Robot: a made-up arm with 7 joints. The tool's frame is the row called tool.
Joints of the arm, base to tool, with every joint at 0 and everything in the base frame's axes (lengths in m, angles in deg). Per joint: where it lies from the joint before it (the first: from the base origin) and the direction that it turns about. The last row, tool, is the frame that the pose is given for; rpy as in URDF.
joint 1: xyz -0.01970 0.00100 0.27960 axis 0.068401 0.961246 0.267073
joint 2: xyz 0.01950 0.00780 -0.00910 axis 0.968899 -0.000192 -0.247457
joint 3: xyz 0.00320 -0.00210 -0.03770 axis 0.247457 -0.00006 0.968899
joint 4: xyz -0.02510 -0.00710 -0.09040 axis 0.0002 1 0.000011
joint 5: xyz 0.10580 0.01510 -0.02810 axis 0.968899 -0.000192 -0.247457
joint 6: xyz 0.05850 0.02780 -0.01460 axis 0.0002 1 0.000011
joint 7: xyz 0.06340 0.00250 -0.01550 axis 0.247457 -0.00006 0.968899
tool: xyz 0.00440 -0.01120 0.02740 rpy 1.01 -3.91 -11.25
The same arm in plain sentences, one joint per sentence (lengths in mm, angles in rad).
The arm has seven revolute joints in a row. What follows holds with every joint at zero, and every direction is one of the base frame's. Joint 1 sits 19.7 mm along -x and 1 mm along +y and 279.6 mm along +z from the base frame's origin and turns about the direction (0.068403, 0.961235, 0.26711). Joint 2 sits 19.5 mm along +x and 7.8 mm along +y and 9.1 mm along -z from joint 1 and turns about the direction (0.968889, -0.0002, -0.247497). Joint 3 sits 3.2 mm along +x and 2.1 mm along -y and 37.7 mm along -z from joint 2 and turns about the direction (0.247497, -0.0001, 0.968889). Joint 4 sits 25.1 mm along -x and 7.1 mm along -y and 90.4 mm along -z from joint 3 and turns about the direction (0.0002, 1, 0). Joint 5 sits 105.8 mm along +x and 15.1 mm along +y and 28.1 mm along -z from joint 4 and turns about the direction (0.968889, -0.0002, -0.247497). Joint 6 sits 58.5 mm along +x and 27.8 mm along +y and 14.6 mm along -z from joint 5 and turns about the direction (0.0002, 1, 0). Joint 7 sits 63.4 mm along +x and 2.5 mm along +y and 15.5 mm along -z from joint 6 and turns about the direction (0.247497, -0.0001, 0.968889). The tool frame, which is the frame that the pose is given for, sits 4.4 mm along +x and 11.2 mm along -y and 27.4 mm along +z from joint 7; its axes are the base frame's turned by roll 0.0176, pitch -0.0682 and yaw -0.1963 rad (as in URDF: about the fixed x, then y, then z).
